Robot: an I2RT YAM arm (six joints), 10 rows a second.
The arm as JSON. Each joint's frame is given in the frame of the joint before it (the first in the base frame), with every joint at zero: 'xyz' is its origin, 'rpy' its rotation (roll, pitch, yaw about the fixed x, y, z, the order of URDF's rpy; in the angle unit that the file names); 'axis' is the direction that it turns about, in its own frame. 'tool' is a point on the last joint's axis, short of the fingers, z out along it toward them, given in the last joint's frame.
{
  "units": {
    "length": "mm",
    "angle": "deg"
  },
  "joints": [
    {
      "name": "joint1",
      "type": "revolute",
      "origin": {
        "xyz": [
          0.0,
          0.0,
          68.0
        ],
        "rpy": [
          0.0,
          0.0,
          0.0
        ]
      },
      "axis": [
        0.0,
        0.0,
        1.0
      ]
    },
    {
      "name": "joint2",
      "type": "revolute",
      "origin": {
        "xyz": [
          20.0,
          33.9,
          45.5
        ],
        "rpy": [
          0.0,
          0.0,
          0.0
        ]
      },
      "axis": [
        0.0,
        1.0,
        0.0
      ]
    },
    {
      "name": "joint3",
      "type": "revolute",
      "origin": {
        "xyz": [
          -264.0,
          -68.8,
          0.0
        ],
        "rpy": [
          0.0,
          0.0,
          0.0
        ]
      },
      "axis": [
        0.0,
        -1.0,
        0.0
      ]
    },
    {
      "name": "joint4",
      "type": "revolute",
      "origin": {
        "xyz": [
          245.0,
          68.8,
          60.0
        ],
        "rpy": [
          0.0,
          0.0,
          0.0
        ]
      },
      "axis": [
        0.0,
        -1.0,
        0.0
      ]
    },
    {
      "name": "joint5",
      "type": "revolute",
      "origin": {
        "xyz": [
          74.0,
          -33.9,
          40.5
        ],
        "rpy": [
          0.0,
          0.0,
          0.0
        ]
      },
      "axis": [
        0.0,
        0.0,
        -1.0
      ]
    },
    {
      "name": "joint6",
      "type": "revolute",
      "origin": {
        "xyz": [
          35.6,
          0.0,
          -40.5
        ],
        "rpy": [
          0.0,
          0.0,
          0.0
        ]
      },
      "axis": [
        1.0,
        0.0,
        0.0
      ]
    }
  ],
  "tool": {
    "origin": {
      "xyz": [
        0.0,
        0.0,
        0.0
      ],
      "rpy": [
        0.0,
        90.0,
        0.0
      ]
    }
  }
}
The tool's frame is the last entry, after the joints.
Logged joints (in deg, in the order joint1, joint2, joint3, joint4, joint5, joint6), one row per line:
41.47 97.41 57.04 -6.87 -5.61 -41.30
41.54 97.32 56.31 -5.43 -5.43 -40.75
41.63 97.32 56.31 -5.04 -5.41 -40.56
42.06 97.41 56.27 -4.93 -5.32 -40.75
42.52 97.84 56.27 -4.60 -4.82 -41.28
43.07 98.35 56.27 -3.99 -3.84 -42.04
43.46 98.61 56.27 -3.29 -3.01 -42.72
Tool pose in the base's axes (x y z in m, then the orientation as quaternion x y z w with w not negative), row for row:
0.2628 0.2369 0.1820 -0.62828 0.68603 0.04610 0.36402
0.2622 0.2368 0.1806 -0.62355 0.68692 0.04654 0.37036
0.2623 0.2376 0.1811 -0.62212 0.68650 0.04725 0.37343
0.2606 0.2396 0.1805 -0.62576 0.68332 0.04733 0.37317
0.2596 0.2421 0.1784 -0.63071 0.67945 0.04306 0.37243
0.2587 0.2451 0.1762 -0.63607 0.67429 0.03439 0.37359
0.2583 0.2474 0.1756 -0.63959 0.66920 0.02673 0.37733
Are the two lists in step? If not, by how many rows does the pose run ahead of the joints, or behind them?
They are in step.
